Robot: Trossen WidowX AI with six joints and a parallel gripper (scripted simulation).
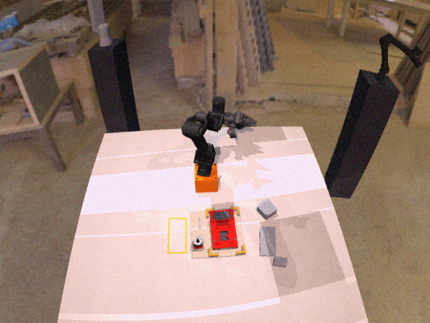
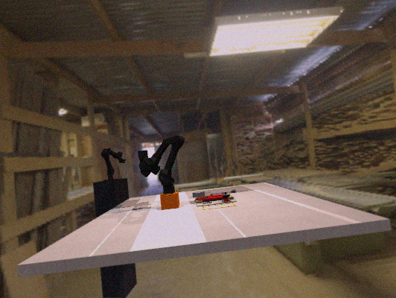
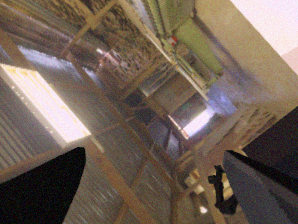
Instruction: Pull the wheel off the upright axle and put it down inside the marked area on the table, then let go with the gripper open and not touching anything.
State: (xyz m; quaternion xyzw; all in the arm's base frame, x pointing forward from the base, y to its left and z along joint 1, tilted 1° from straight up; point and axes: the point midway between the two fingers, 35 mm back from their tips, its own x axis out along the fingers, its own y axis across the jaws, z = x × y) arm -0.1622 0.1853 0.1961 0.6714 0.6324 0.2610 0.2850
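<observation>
Right now the grey frame is 440 mm ahead of my gripper tip, 110 mm to the right of it and 270 mm below it.
</observation>
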